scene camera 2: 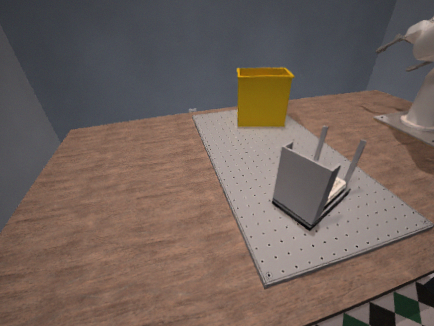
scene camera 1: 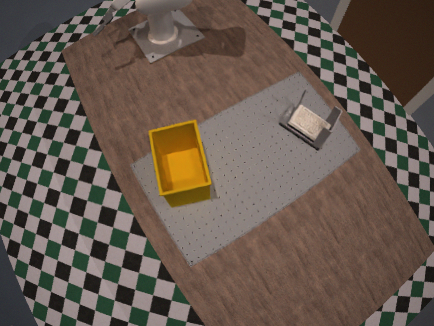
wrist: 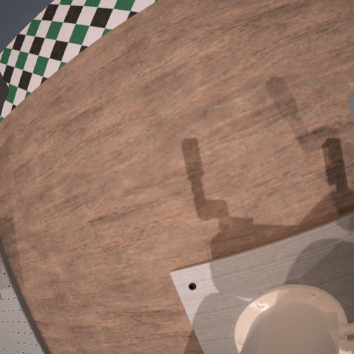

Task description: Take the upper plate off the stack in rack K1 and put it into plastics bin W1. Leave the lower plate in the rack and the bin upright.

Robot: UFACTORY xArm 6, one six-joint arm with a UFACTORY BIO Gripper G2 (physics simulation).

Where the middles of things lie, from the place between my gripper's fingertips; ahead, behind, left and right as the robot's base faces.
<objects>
Right now my hand is 60 cm short of the plastics bin W1 (scene camera 1: 182,173), 11 cm to the right of it and 9 cm above it. Round my hand: white plate (scene camera 1: 304,120): 60 cm ahead, 54 cm to the left, 14 cm below.
</objects>
